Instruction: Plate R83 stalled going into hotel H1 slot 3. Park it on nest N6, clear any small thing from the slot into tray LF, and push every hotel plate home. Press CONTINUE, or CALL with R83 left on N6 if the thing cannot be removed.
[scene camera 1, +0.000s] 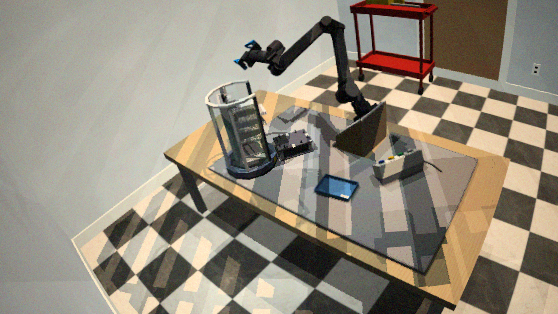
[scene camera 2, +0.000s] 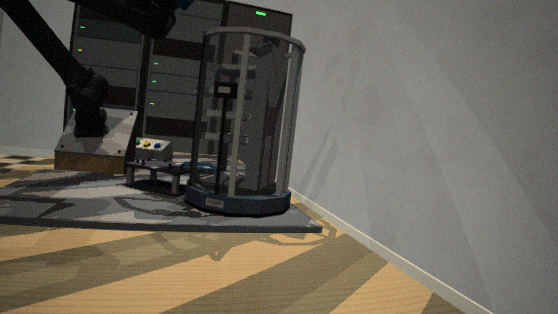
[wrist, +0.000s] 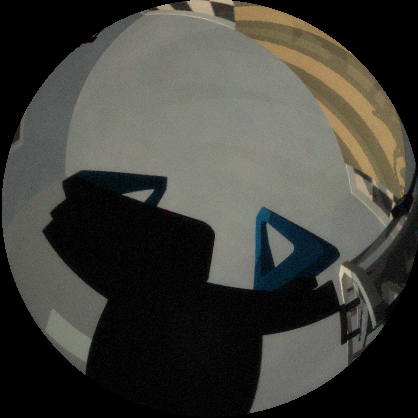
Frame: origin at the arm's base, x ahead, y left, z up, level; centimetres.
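Seen in the pictures: gripper, fingertip midpoint: (scene camera 1: 239, 53) (wrist: 213, 196); arm's base, link origin: (scene camera 1: 366, 113) (scene camera 2: 90, 124).
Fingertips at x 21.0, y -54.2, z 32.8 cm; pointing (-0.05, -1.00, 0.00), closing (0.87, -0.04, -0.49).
Note:
Pixels of each thing's top centre, then the offset from my fingertips to it. "spot": a spot on its surface instead.
- low dark platform with pins, top centre: (scene camera 2: 165, 159) (scene camera 1: 291, 136) dx +3.9, dy +27.1, dz -38.7 cm
- blue tray, top centre: (scene camera 2: 201, 165) (scene camera 1: 336, 185) dx +17.4, dy +60.5, dz -44.6 cm
- button box, top centre: (scene camera 1: 399, 155) (scene camera 2: 145, 138) dx -4.6, dy +78.8, dz -37.9 cm
- hotel's top ring, surface spot: (scene camera 1: 227, 87) spot: dx +15.9, dy +5.1, dz -10.2 cm
The hotel (scene camera 1: 250, 172) (scene camera 2: 240, 204) is a tall round tower with clear walls, posts and a dark blue base; part of it shows at the right of the wrist view. Pale shelf levels show inside, but plate R83, the slot numbers and any small thing cannot be made out. A low dark platform with pins (scene camera 1: 294, 142) (scene camera 2: 154, 167), seemingly nest N6, stands beside the hotel. A blue tray (scene camera 1: 334, 187) lies on the mat. The button box (scene camera 1: 399, 167) (scene camera 2: 156, 149) has coloured buttons. My gripper (scene camera 1: 245, 54) (wrist: 213, 196) is open and empty, high above the hotel's rim.
A brown upright panel (scene camera 1: 364, 131) stands between the arm's base and the button box. The hotel's top ring (scene camera 1: 227, 87) is a raised edge below the gripper. A wall rises close behind the hotel. A red cart (scene camera 1: 395, 64) stands on the floor beyond the table.

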